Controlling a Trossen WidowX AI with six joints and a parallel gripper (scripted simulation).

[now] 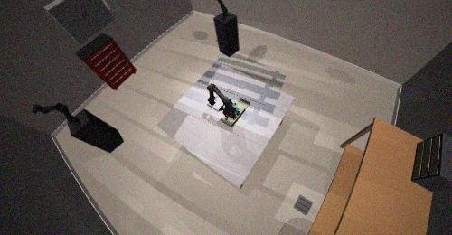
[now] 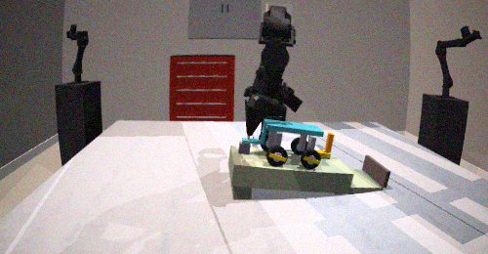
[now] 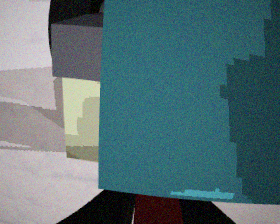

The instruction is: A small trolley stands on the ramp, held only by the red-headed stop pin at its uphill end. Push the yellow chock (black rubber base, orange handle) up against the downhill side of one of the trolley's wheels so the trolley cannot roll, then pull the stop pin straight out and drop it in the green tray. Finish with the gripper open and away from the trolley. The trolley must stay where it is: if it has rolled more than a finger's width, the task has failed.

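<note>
My gripper tip is 13 cm past the green tray, 17 cm to the right of it and 14 cm above it. Also, from my gripper tip: red-headed stop pin: right at my gripper tip; then pale green ramp: 10 cm to the left, 8 cm below; then trolley: 10 cm to the left, 2 cm below.
</note>
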